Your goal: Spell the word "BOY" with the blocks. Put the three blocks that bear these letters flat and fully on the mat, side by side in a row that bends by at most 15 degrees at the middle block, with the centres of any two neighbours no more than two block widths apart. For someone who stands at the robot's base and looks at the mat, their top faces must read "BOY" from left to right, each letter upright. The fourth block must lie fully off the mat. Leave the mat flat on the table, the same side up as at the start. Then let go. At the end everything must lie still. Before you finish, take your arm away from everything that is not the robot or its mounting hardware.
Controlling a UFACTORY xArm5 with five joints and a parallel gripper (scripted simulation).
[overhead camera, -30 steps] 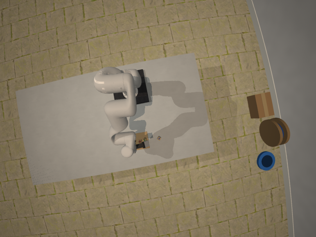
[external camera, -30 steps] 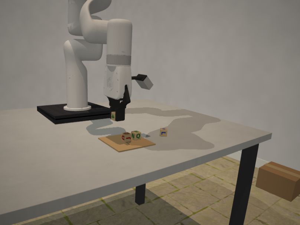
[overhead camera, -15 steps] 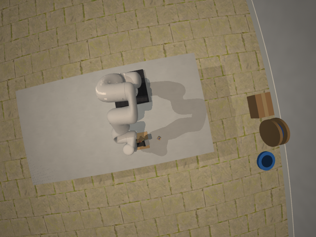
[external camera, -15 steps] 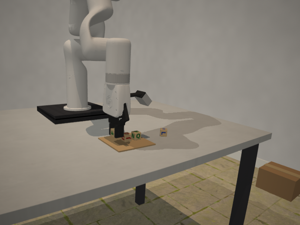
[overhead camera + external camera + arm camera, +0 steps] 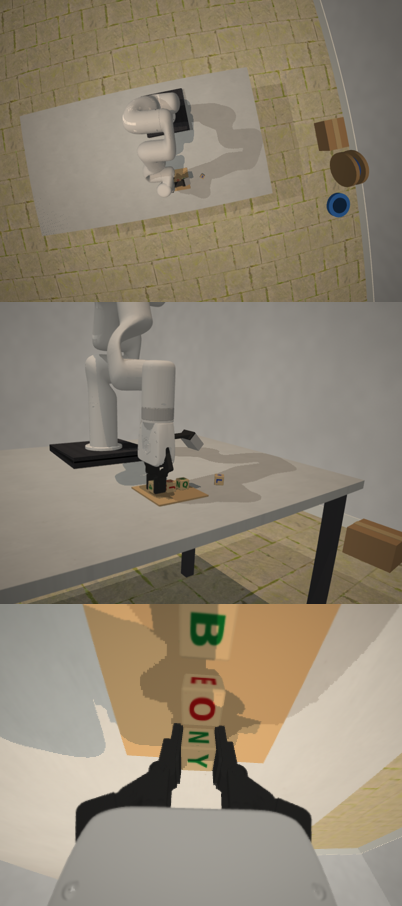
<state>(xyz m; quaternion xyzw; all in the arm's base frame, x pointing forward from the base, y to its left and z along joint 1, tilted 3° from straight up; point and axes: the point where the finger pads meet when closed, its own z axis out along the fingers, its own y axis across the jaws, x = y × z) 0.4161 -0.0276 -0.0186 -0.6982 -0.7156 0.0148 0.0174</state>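
Right now my hand is 40 mm to the right of the tan mat and 30 mm above it.
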